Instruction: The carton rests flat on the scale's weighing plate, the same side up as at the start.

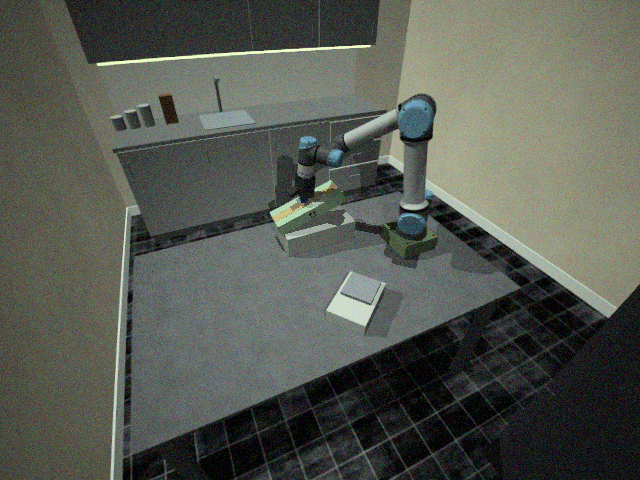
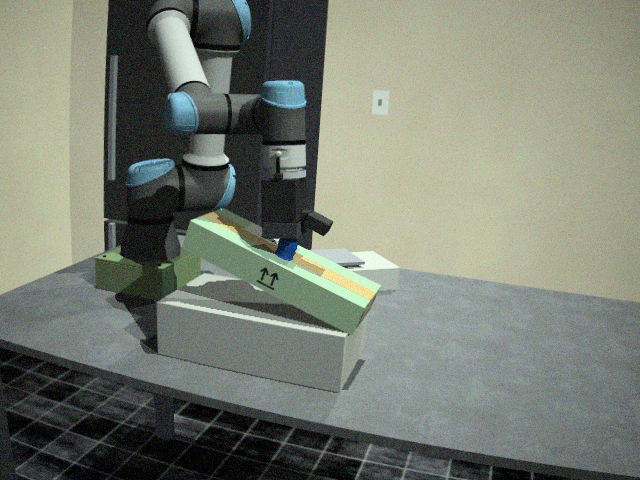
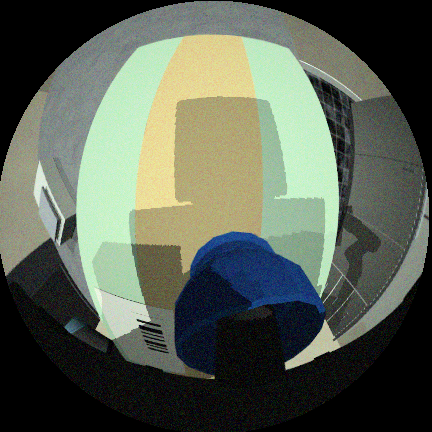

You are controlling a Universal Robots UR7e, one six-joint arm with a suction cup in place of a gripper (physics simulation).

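Seen in the pictures: end effector, tool point: [image 1: 303, 202] [image 2: 286, 260] [image 3: 237, 252]; arm's base, origin of the base link: [image 2: 150, 252].
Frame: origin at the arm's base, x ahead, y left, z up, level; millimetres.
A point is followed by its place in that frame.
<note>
A pale green carton [image 1: 313, 209] @(x 415, y -242, z 128 mm) [image 2: 268, 271] @(x 402, y -377, z 114 mm) [image 3: 110, 165] @(x 465, y -276, z 117 mm) with an orange tape strip hangs tilted from my suction cup. Its end nearer the arm's base is raised; its far lower edge is at the top of the white block and appears to touch it. The two arrows on its side point up. My gripper, a blue suction cup [image 1: 303, 199] [image 2: 285, 250] [image 3: 250, 300], is shut on the carton's top face, near the middle, and looks bent. The white scale [image 1: 351, 308] @(x 524, y 232, z -19 mm) [image 2: 382, 264] @(x 565, y 202, z -18 mm) stands apart from the carton; its grey weighing plate [image 1: 361, 287] @(x 437, y 176, z -2 mm) [image 2: 338, 256] @(x 450, y 173, z -2 mm) has no carton on it.
A white block [image 1: 320, 241] @(x 403, y -198, z -38 mm) [image 2: 248, 341] @(x 376, y -396, z -14 mm) stands under the carton on the grey table [image 1: 222, 320] @(x 959, y -15, z -79 mm) [image 2: 491, 361] @(x 830, y -204, z -79 mm). The arm's green base [image 1: 408, 245] @(x 89, y 77, z -1 mm) [image 2: 111, 273] @(x -61, y -97, z -34 mm) stands beside the block. A counter [image 1: 305, 114] with a sink runs along the back wall.
</note>
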